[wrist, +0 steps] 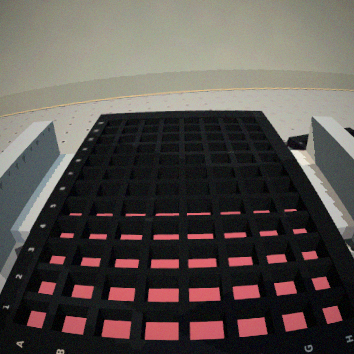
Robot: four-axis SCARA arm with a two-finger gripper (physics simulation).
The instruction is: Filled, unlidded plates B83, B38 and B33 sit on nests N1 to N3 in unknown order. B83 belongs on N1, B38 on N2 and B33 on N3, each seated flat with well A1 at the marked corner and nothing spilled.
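A black, unlidded well plate fills the middle and bottom of the wrist view. Pink liquid shows in its nearer rows; the farther wells look dark inside, and their fill cannot be seen from this angle. Letters A, B, G and H run along the near edge and numbers run up the left edge, so well A1 is at the near left. My gripper is shut on this plate, one pale finger along each long side. No B83, B38 or B33 label is readable. The plate's underside is hidden, and no nest can be made out.
A pale table top with small holes lies beyond the plate, with a thin yellowish line at its far edge and a beige wall behind. A small dark object shows right of the plate, beside the right finger; more dark shapes show behind that finger.
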